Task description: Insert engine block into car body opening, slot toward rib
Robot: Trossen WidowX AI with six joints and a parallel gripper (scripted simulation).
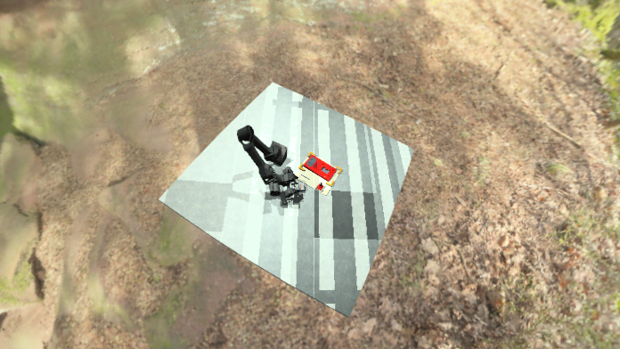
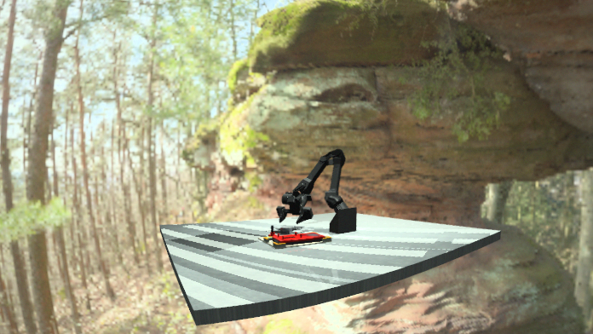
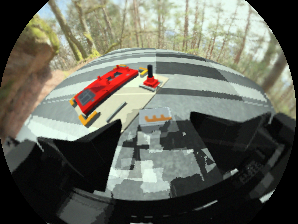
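The grey engine block lies 1 cm ahead of my gripper tip, 1 cm to the left of it and 4 cm below it.
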